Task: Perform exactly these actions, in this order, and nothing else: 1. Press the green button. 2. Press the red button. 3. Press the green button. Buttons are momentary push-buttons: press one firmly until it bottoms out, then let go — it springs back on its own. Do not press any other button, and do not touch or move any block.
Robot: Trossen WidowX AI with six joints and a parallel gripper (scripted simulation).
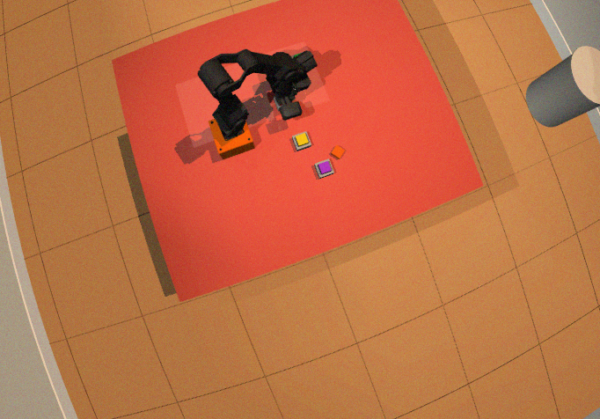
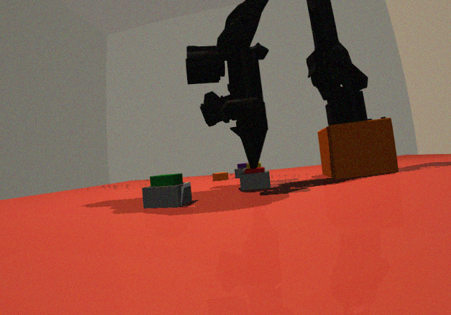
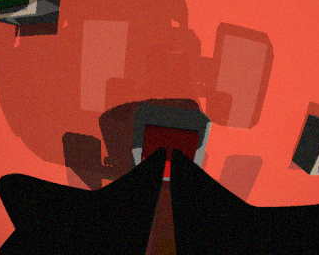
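Now: gripper tip 1 cm above the red button. Also, from my gripper tip: orange block 23 cm to the right, 9 cm ahead, 2 cm below; then green button 11 cm to the left, 11 cm ahead; then yellow button 15 cm to the right.
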